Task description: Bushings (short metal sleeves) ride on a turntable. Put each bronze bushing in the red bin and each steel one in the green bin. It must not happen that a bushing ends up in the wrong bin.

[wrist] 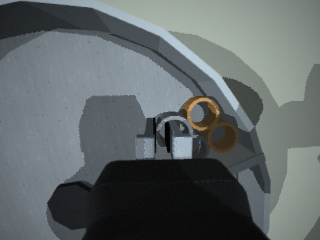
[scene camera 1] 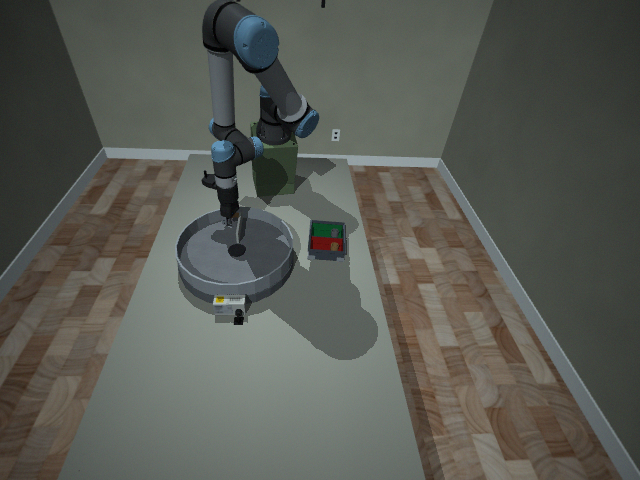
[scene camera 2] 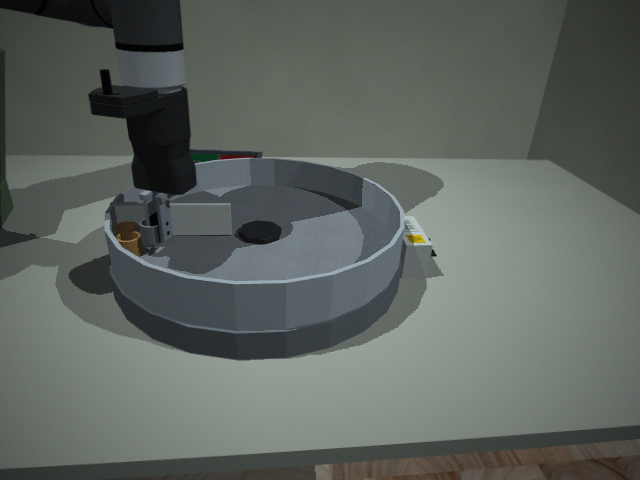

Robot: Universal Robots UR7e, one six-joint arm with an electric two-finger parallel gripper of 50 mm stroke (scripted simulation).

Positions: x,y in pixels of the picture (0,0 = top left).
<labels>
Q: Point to a grey turntable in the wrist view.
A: At 81,97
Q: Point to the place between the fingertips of the gripper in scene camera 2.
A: At 160,237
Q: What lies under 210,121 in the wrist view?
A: A bronze bushing.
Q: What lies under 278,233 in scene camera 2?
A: A grey turntable.
</labels>
